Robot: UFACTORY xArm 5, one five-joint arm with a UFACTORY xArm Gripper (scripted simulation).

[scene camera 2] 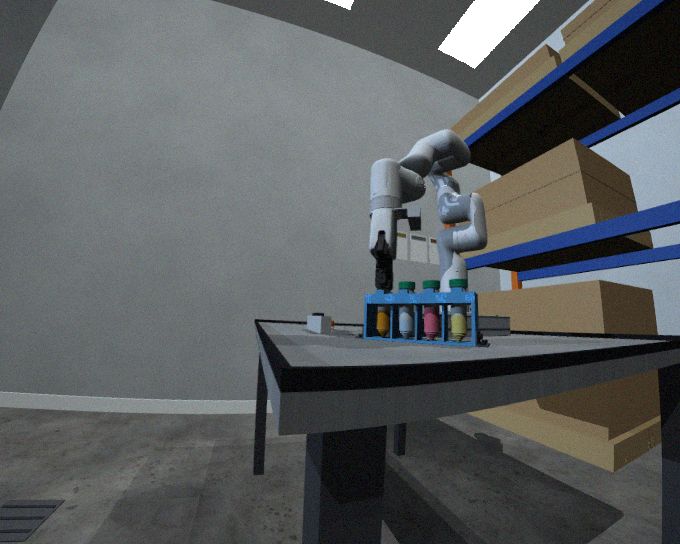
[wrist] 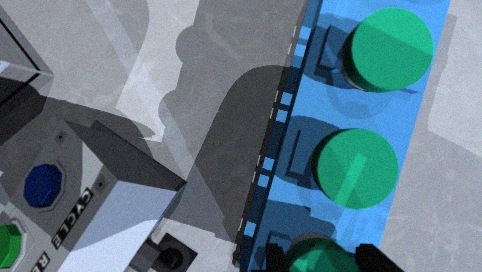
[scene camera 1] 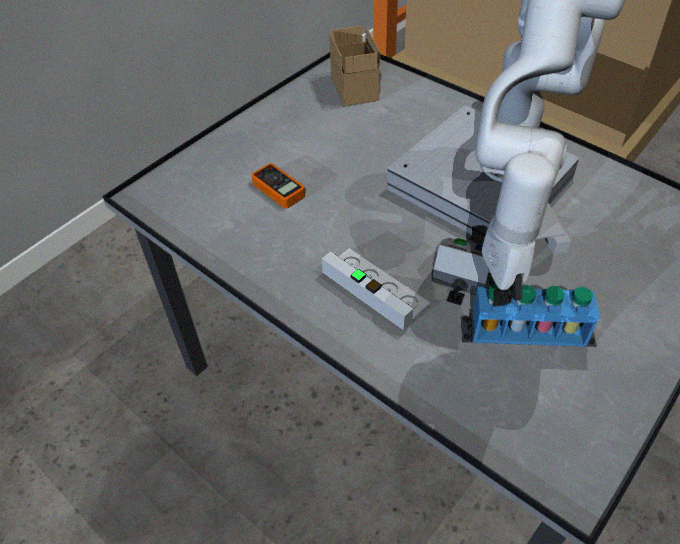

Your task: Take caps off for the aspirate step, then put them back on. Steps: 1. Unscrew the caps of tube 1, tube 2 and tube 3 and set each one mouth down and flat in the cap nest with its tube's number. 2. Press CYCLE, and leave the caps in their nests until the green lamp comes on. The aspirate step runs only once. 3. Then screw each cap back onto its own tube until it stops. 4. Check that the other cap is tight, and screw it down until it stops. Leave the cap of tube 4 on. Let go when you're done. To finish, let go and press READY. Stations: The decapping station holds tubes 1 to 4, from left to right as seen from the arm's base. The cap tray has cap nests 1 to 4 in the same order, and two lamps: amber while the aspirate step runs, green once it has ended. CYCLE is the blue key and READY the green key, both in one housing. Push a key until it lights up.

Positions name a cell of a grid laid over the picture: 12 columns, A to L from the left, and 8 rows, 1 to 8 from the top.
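Note:
There is a cardboard box (scene camera 1: G2) that I can see, though in the wrist view the box is out of frame. I also see a green cap (wrist: I5) and a green cap (wrist: J2). As for my gripper (scene camera 1: I5), scene camera 2 shows the gripper (scene camera 2: G5) as well.

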